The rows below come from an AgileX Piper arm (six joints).
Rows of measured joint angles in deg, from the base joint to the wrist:
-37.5, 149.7, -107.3, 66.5, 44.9, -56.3
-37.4, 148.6, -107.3, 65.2, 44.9, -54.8
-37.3, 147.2, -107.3, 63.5, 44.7, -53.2
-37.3, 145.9, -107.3, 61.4, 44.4, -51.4
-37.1, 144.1, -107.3, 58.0, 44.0, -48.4
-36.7, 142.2, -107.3, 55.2, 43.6, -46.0
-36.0, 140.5, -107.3, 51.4, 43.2, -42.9
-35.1, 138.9, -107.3, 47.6, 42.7, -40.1
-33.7, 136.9, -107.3, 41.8, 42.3, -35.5
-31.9, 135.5, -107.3, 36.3, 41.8, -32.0
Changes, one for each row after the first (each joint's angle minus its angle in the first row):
0.1, -1.1, 0.0, -1.3, 0.0, 1.5
0.2, -2.5, 0.0, -3.0, -0.2, 3.1
0.2, -3.8, 0.0, -5.1, -0.5, 4.9
0.4, -5.6, 0.0, -8.5, -0.9, 7.9
0.8, -7.5, 0.0, -11.3, -1.3, 10.3
1.5, -9.2, 0.0, -15.1, -1.7, 13.4
2.4, -10.8, 0.0, -18.9, -2.2, 16.2
3.8, -12.8, 0.0, -24.7, -2.6, 20.8
5.6, -14.2, 0.0, -30.2, -3.1, 24.3

